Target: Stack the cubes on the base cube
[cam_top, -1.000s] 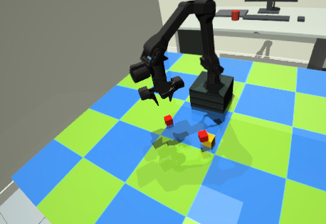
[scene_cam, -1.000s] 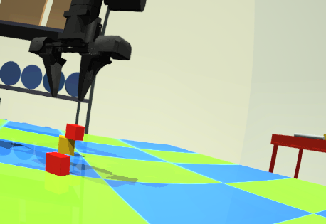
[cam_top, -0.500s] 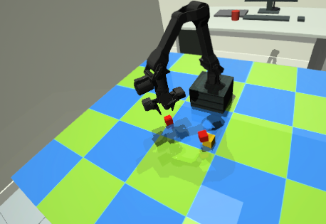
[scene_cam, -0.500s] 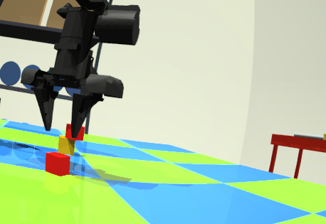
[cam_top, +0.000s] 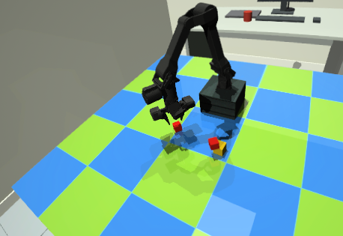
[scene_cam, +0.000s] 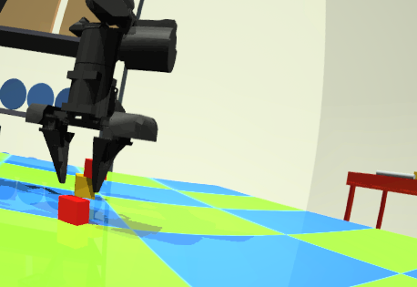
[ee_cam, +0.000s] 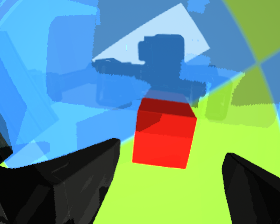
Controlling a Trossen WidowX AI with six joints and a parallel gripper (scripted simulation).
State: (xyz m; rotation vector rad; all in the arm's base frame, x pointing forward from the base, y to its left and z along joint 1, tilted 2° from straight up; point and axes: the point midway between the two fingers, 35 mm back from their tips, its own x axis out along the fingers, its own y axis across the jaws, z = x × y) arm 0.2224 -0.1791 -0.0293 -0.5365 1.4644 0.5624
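My gripper tip is 8 cm short of the yellow base cube, 21 cm to the right of it and 3 cm above it.
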